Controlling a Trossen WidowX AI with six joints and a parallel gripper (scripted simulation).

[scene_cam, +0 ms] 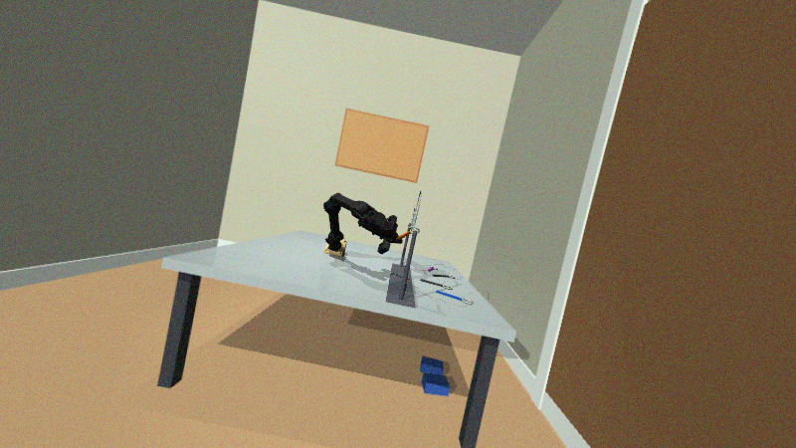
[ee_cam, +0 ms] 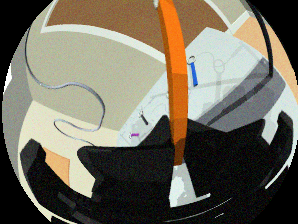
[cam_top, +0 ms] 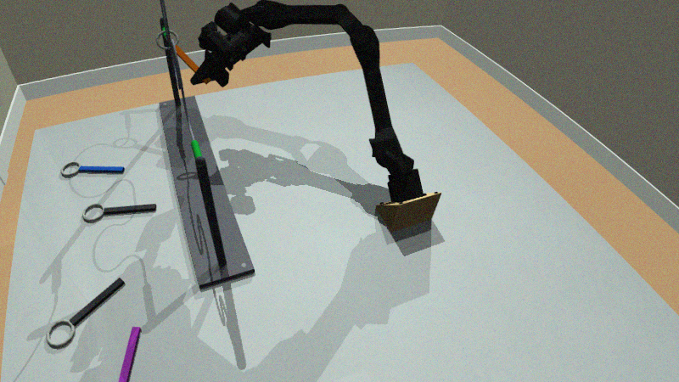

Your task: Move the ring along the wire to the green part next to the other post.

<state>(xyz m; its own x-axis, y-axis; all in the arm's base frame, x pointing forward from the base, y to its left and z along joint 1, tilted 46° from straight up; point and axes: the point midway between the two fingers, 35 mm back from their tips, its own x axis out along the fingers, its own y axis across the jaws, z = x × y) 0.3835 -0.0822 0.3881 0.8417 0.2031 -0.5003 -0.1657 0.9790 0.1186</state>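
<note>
Now: gripper tip 6 cm to the left of the ring with orange handle, 5 cm below it and 2 cm short of it. The rest, counted from my gripper tip: blue-handled ring 30 cm ahead, 20 cm below, 2 cm to the left.
</note>
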